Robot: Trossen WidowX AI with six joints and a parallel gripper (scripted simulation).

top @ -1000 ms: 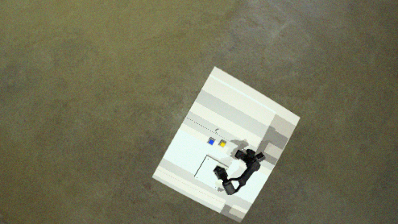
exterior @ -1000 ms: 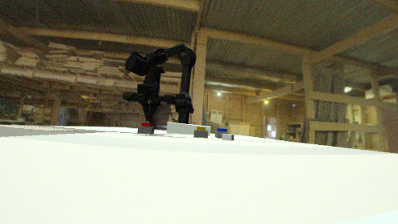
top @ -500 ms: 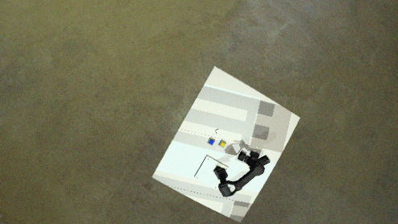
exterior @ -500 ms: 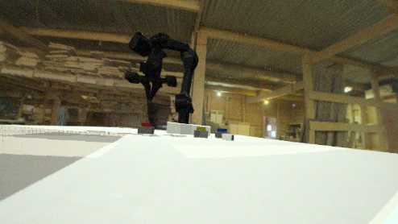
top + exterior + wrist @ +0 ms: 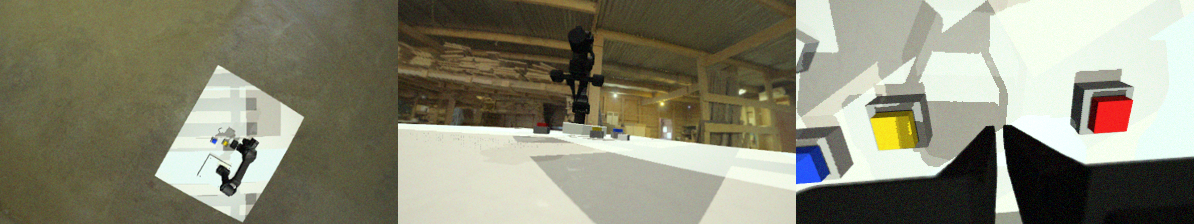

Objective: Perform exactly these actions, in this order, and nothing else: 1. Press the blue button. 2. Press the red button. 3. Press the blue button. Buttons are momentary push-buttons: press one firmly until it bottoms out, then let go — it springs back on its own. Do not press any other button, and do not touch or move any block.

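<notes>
My gripper tip is now 8 cm past the blue button, 17 cm to the right of it and 9 cm above it. Also, from my gripper tip: small grey block (2 cm ahead, 17 cm to the left, 11 cm below); then yellow button (5 cm behind, 9 cm to the left, 9 cm below).
</notes>
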